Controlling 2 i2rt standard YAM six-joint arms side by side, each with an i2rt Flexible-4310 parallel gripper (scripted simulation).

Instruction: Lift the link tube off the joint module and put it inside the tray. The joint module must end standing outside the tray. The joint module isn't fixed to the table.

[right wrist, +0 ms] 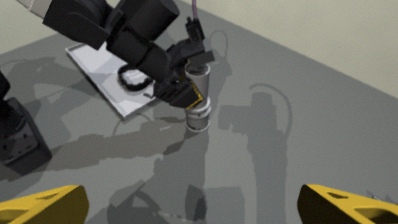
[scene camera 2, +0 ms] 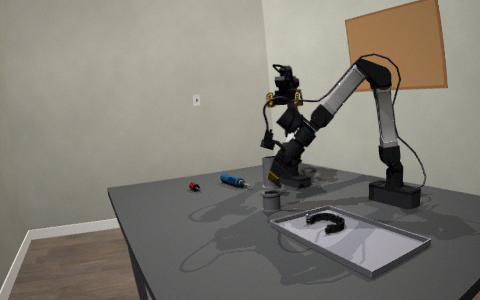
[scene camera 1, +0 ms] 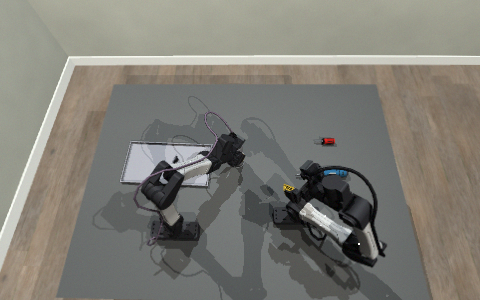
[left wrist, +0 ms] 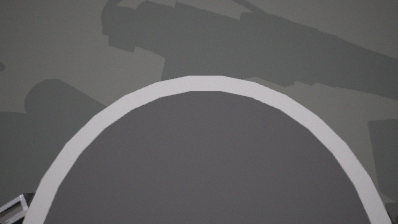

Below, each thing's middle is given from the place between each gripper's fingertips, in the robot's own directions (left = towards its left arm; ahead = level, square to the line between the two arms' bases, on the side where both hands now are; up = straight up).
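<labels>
Tray (scene camera 2: 376,246) seen 34 cm to the left of my left hand (scene camera 2: 269,177), 4 cm ahead of it, 11 cm below it. Grey link tube (left wrist: 203,141): 1 cm ahead of my left hand, 1 cm above it.
Grey link tube: 180 mm to the left of my right hand, 250 mm ahead of it, 220 mm below it. Tray: 530 mm to the left of my right hand, 280 mm ahead of it, 340 mm below it.
</labels>
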